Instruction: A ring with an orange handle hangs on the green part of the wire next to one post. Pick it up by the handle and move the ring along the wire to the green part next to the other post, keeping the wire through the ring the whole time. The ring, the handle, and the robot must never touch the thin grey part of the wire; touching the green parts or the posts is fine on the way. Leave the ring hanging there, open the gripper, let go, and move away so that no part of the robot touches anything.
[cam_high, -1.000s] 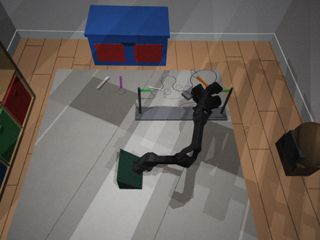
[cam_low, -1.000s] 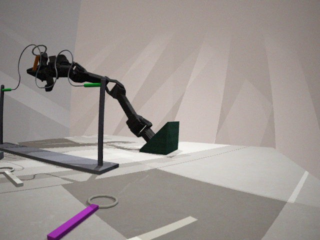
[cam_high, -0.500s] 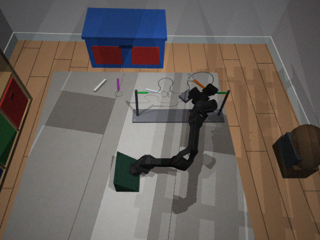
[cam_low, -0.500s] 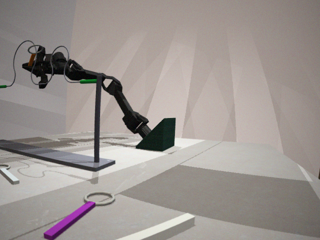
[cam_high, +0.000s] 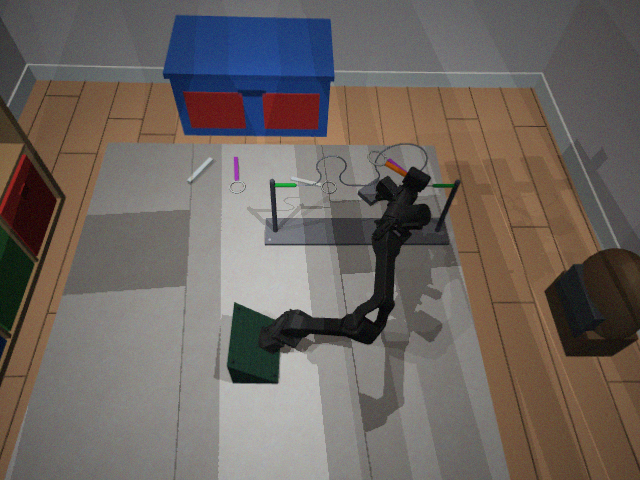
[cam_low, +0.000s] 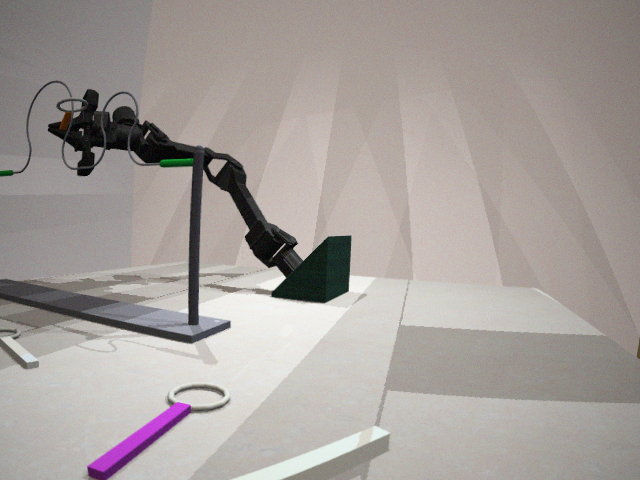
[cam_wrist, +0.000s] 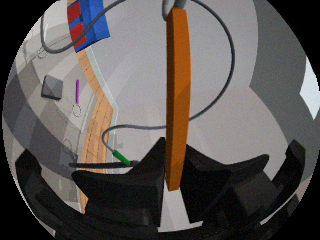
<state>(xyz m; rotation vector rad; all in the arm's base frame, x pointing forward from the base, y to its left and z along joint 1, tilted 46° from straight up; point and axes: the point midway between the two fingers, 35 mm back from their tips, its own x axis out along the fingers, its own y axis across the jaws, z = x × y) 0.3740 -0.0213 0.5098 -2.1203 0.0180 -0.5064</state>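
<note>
Right now the ring with orange handle is 8 cm to the left of my gripper tip and 2 cm above it. The rest, counted from my gripper tip: white-handled ring (22 cm ahead, 30 cm to the left, 35 cm below); then grey box (20 cm ahead, 9 cm to the left, 34 cm below); then purple-handled ring (21 cm ahead, 61 cm to the left, 35 cm below).
</note>
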